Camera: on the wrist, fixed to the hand. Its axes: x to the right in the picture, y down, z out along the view.
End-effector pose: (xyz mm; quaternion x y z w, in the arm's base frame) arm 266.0 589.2 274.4 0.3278 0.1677 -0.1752 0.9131
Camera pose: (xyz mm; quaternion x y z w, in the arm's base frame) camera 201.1 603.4 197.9 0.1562 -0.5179 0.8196 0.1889
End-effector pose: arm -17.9 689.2 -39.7 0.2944 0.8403 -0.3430 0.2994
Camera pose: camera -64.3 704.6 49.1 0.7579 -0.3676 0.2050 0.4985
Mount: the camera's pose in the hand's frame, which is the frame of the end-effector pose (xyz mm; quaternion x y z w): -28.1 -58.9 -77.5 -0.0340 0.2086 -0.9774 0.0068
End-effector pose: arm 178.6 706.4 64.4 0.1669 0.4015 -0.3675 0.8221
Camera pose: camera 82.0 724.0 39.4 0.3426 -0.3498 0.7576 0.4317
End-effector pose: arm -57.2 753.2 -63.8 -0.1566 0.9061 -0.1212 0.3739
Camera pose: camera -82.4 717.4 27.6 0.8741 0.0648 0.3681 0.3102
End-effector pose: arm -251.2 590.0 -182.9 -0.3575 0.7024 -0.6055 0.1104
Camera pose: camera -254.8 667.0 -117.2 0.5664 0.3010 0.1627 0.7497
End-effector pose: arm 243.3 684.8 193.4 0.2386 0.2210 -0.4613 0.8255
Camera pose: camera 167.6 722.4 137.5 0.1462 -0.4226 0.7527 0.4832
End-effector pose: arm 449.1 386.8 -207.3 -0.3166 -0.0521 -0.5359 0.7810
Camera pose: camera 366.1 353.5 -254.8 -0.1340 0.1287 0.8348 0.5183
